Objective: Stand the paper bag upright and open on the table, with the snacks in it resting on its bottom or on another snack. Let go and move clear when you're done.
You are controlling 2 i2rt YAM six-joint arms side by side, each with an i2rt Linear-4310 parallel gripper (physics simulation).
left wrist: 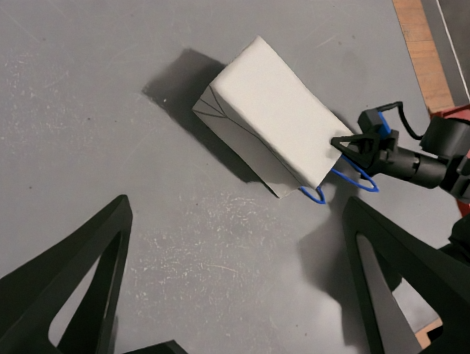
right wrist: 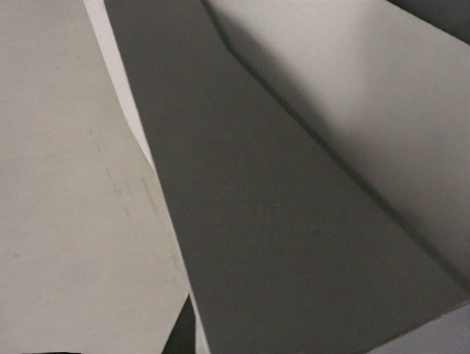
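Note:
The white paper bag lies on its side in the left wrist view, its folded bottom toward the upper left and its mouth end toward the lower right. Blue handles stick out at the mouth. My right gripper is shut on the bag's upper wall at the mouth end; the bag's panels hide most of its fingers in the right wrist view. My left gripper is open and empty, apart from the bag, which shows beyond its fingertips. The snacks do not show in either view; the inside of the bag is hidden.
The grey table lies beneath the bag. A wooden strip runs along the table's edge at the upper right. The right arm reaches in from the right. A red object shows behind it.

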